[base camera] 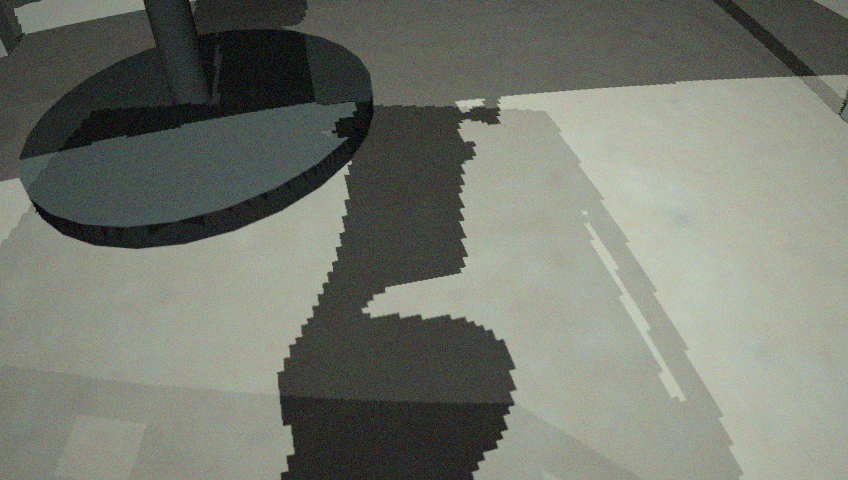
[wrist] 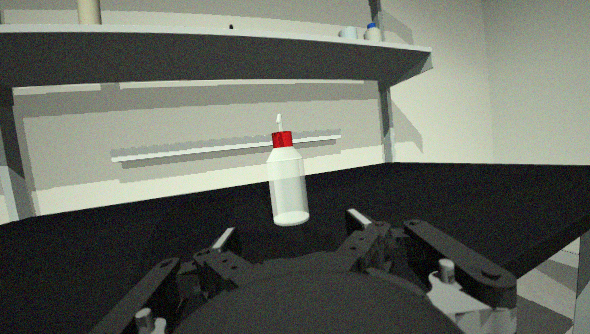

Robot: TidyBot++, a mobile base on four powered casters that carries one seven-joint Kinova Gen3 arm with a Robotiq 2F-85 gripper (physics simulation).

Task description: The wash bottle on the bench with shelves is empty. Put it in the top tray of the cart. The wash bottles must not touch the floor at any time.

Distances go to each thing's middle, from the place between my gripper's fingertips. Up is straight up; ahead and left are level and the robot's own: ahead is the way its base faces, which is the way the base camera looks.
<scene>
Now: the wash bottle (wrist: 285,166) 160 mm ahead of my hand and 40 mm above it.
</scene>
